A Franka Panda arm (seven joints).
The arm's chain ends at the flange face. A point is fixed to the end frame.
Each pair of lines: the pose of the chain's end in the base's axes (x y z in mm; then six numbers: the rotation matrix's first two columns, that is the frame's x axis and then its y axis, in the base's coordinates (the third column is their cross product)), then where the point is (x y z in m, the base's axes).
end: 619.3, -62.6, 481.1, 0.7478, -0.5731, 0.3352, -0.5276, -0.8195, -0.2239
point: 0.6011 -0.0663 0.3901
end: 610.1, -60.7, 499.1, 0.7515, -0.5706, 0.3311, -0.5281, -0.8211, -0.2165
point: 0.5912 -0.0648 0.4083
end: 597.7, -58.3, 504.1, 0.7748, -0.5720, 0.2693, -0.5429, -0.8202, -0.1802
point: 0.5719 -0.0618 0.4149
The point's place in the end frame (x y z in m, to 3 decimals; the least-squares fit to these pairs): -0.042 0.033 0.076
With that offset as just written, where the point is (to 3 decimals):
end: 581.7, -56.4, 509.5, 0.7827, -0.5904, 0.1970, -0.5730, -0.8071, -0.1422
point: 0.548 -0.058 0.423
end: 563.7, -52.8, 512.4, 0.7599, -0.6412, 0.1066, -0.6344, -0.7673, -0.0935
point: 0.522 -0.051 0.430
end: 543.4, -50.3, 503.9, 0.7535, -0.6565, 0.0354, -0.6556, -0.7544, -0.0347
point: 0.494 -0.047 0.425
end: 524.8, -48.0, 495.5, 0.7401, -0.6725, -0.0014, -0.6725, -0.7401, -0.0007
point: 0.471 -0.044 0.420
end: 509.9, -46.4, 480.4, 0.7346, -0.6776, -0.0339, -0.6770, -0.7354, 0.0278
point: 0.453 -0.042 0.407
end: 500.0, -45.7, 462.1, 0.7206, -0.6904, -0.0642, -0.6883, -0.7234, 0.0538
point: 0.441 -0.040 0.391
